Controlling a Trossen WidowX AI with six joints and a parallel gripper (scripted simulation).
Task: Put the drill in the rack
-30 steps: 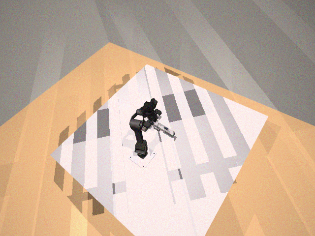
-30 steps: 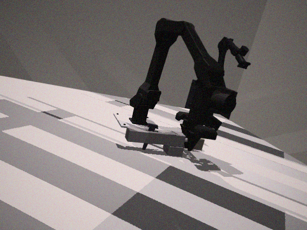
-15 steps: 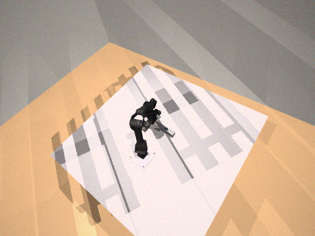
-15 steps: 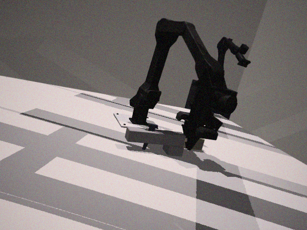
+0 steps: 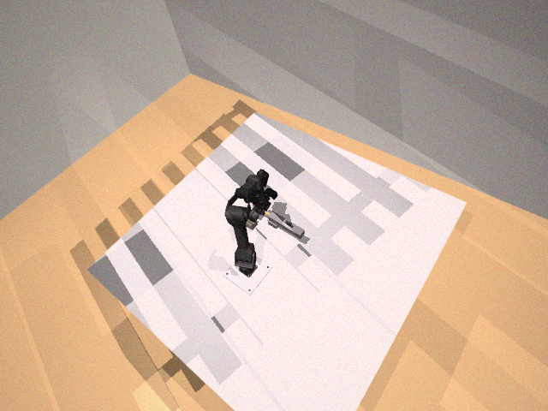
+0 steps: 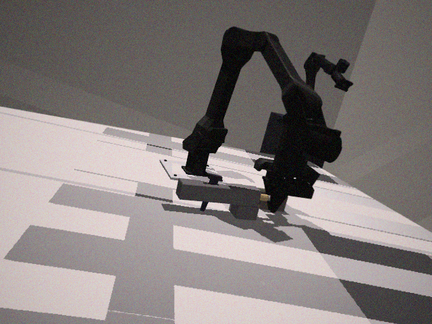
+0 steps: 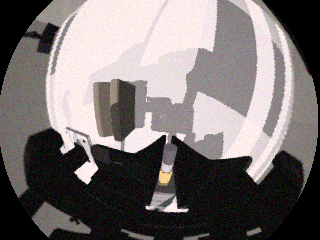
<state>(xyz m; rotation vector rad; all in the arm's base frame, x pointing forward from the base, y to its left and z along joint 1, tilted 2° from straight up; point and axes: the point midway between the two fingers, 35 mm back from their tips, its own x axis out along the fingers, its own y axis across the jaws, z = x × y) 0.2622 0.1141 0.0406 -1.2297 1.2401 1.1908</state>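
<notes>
The drill lies 50 mm to the right of my gripper tip and 30 mm above it. The rest, counted from my gripper tip: dark blue key 160 mm to the right, 30 mm above; grey block 130 mm to the right, 20 mm above; rack 70 mm behind, 30 mm to the left.
</notes>
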